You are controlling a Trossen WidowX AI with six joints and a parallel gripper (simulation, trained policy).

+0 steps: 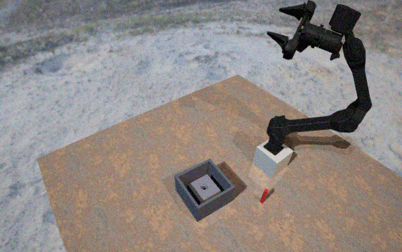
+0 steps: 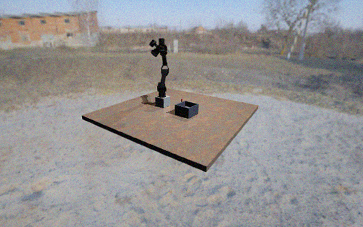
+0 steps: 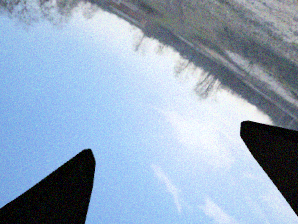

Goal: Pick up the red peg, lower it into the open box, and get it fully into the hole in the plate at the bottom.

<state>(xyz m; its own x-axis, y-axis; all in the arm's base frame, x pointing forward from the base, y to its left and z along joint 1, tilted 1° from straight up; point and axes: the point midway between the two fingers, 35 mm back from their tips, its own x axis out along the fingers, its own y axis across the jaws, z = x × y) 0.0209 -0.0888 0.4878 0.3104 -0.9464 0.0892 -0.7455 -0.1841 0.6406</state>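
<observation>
The red peg lies 16 cm ahead of my gripper tip, 22 cm to the left of it and 55 cm below it. Also, from my gripper tip: grey box (31 cm ahead, 5 cm to the left, 57 cm below); then grey plate (31 cm ahead, 5 cm to the left, 55 cm below).
</observation>
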